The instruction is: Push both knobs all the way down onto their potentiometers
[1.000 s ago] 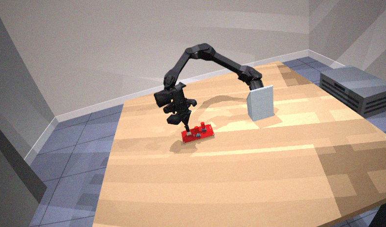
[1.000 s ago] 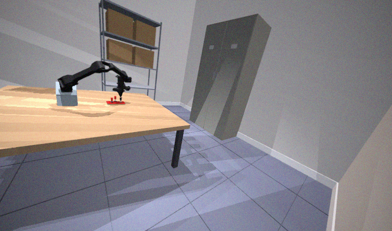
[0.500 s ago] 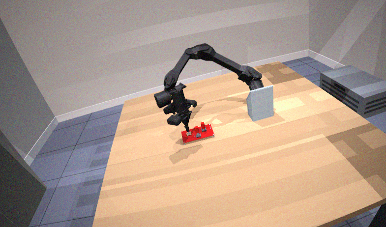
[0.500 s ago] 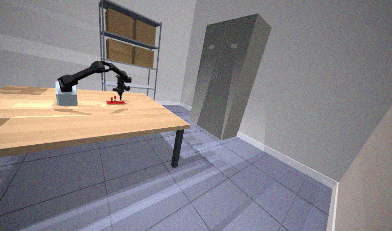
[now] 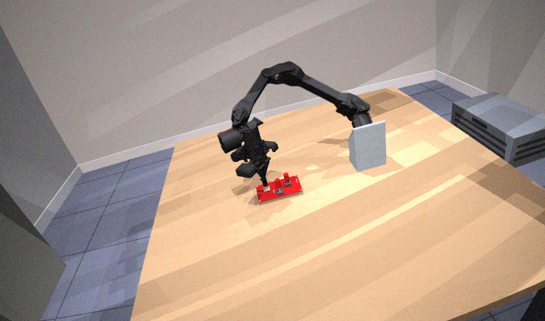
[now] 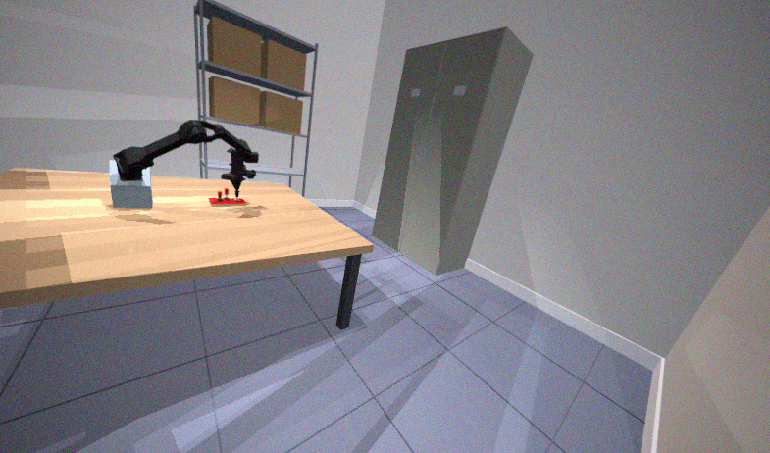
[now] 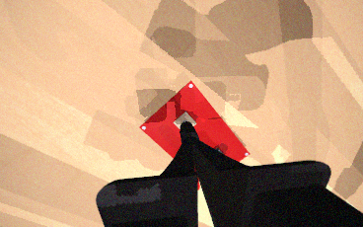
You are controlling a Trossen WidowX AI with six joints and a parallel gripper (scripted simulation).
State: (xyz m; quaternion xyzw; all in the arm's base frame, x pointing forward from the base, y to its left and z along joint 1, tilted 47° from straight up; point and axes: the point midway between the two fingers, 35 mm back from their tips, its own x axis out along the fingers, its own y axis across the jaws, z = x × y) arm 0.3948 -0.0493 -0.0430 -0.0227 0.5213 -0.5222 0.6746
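The black knob lies 10 mm below my gripper tip.
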